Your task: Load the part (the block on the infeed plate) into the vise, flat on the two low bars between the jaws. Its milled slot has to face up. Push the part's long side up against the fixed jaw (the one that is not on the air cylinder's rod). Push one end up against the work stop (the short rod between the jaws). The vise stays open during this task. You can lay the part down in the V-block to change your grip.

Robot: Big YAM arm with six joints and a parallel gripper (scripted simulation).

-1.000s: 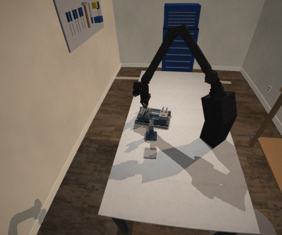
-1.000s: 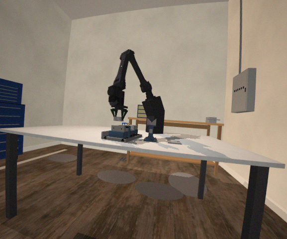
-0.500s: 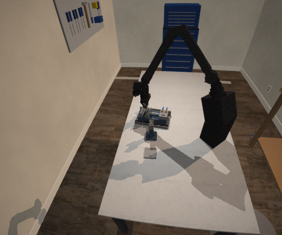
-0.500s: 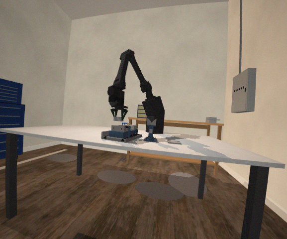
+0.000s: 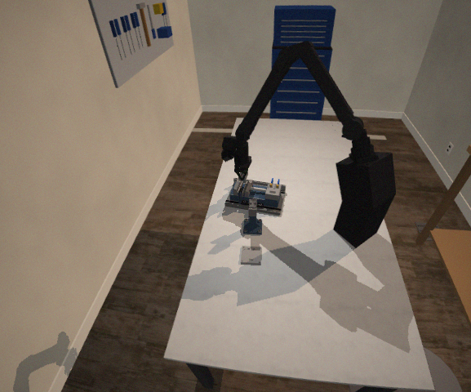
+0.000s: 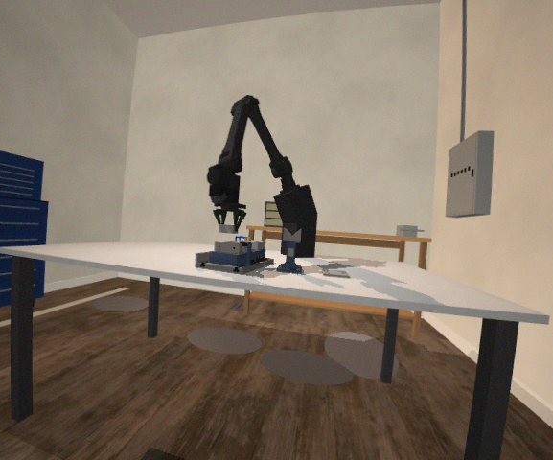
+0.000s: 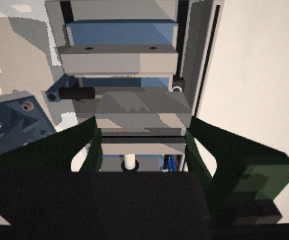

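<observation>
Now: the part right at my hand. The rest, counted from my hand: moving jaw (70 mm below, 30 mm to the left, 30 mm behind); then fixed jaw (70 mm below, 30 mm ahead, 10 mm to the left); then work stop rod (60 mm to the left, 50 mm below, 20 mm ahead).
</observation>
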